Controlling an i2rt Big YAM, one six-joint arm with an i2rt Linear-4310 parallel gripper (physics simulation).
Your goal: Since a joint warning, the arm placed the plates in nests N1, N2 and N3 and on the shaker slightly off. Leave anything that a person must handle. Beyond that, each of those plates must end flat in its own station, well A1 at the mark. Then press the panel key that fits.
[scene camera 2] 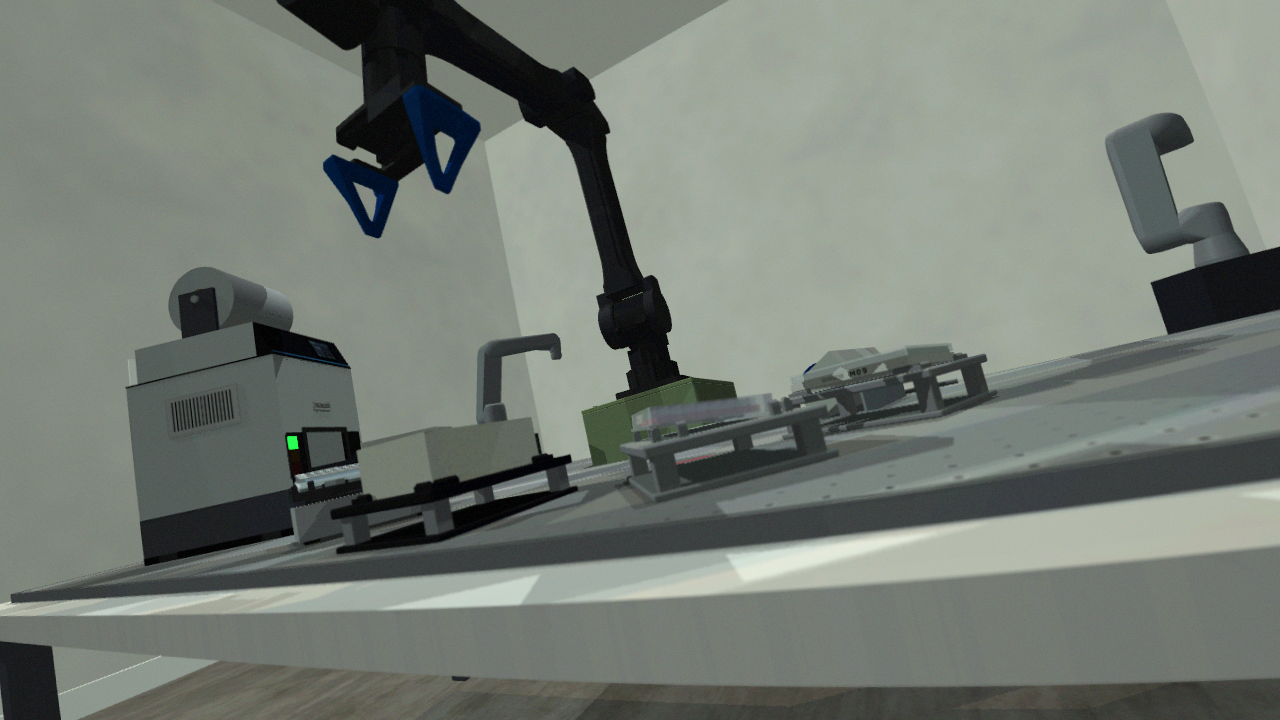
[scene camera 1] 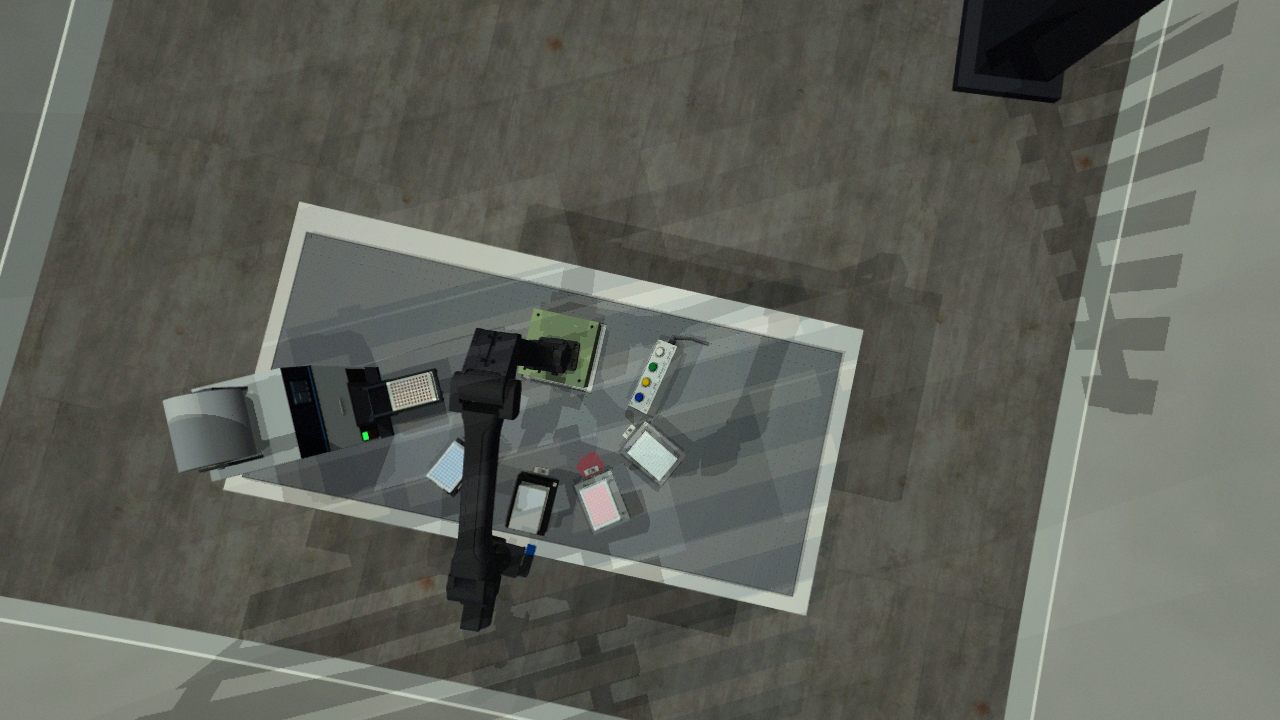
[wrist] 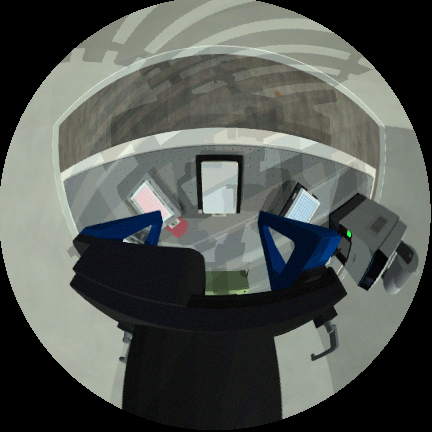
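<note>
My gripper (scene camera 2: pixel 409 213) (wrist: pixel 209 216) is open and empty, high above the table. A pale block-like plate (scene camera 1: pixel 530 505) (scene camera 2: pixel 447 458) (wrist: pixel 219 187) sits in a black nest (scene camera 1: pixel 552 488) (scene camera 2: pixel 528 467) (wrist: pixel 199 185). A pink-topped plate (scene camera 1: pixel 599 501) (scene camera 2: pixel 702 411) (wrist: pixel 150 199) sits on a grey nest (scene camera 2: pixel 662 474). A white-topped plate (scene camera 1: pixel 653 452) sits in another nest, right of it in the overhead view. A blue-topped plate (scene camera 1: pixel 446 466) (wrist: pixel 302 204) is partly hidden by the arm. The key panel (scene camera 1: pixel 648 374) has white, green, yellow and blue keys. Nest numbers and A1 marks are too small to read.
A large grey machine (scene camera 1: pixel 340 407) (scene camera 2: pixel 210 438) (wrist: pixel 367 235) shows a green light; a plate with many wells (scene camera 1: pixel 412 391) lies on its tray. A red disc (scene camera 1: pixel 588 461) (wrist: pixel 177 227) lies beside the pink plate's nest. The arm's green base (scene camera 1: pixel 586 331) (scene camera 2: pixel 608 429) (wrist: pixel 227 282) stands behind.
</note>
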